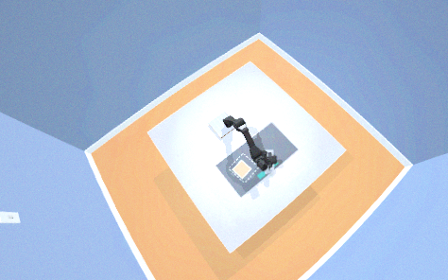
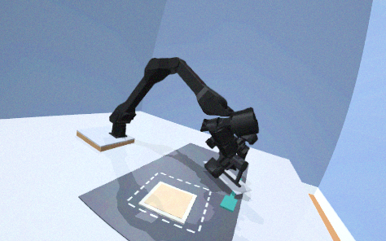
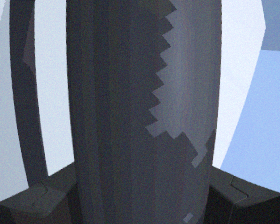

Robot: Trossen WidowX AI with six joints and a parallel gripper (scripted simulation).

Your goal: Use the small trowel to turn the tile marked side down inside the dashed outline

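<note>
My gripper tip is 20 mm short of the teal trowel, 70 mm to the left of it and 70 mm above it. Round my gripper tip: tan tile 110 mm behind, 230 mm to the right, 70 mm below; then grey mat 120 mm behind, 60 mm to the right, 90 mm below.
</note>
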